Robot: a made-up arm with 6 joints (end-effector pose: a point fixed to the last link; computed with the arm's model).
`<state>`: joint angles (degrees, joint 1 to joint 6).
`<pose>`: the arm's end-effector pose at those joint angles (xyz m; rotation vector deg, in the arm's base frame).
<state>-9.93 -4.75 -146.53 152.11 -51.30 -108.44</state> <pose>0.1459 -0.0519 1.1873 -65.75 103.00 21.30</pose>
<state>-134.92 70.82 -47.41 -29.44 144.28 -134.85</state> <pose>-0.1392 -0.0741 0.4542 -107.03 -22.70 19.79</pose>
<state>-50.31 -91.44 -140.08 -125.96 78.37 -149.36</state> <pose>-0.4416 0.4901 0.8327 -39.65 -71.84 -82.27</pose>
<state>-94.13 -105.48 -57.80 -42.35 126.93 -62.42</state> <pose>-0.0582 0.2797 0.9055 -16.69 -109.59 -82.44</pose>
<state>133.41 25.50 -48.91 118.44 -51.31 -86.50</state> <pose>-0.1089 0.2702 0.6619 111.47 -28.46 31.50</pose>
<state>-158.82 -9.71 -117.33 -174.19 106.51 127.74</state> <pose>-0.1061 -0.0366 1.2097 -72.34 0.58 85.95</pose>
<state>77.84 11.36 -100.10 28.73 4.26 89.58</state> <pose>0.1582 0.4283 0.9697 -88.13 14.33 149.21</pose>
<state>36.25 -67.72 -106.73 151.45 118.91 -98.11</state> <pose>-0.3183 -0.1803 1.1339 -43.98 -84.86 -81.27</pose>
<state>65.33 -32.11 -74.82 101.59 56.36 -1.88</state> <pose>0.0875 0.2120 1.0369 119.07 56.18 -110.61</pose>
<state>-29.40 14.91 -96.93 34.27 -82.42 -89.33</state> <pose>0.2787 -0.1899 1.0021 -21.21 -139.79 67.78</pose>
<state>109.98 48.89 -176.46 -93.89 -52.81 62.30</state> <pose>-0.1861 0.3952 1.0812 -102.77 -66.66 -43.32</pose>
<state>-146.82 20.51 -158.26 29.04 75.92 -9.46</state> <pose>-0.3328 -0.1514 1.1891 39.60 156.66 28.36</pose>
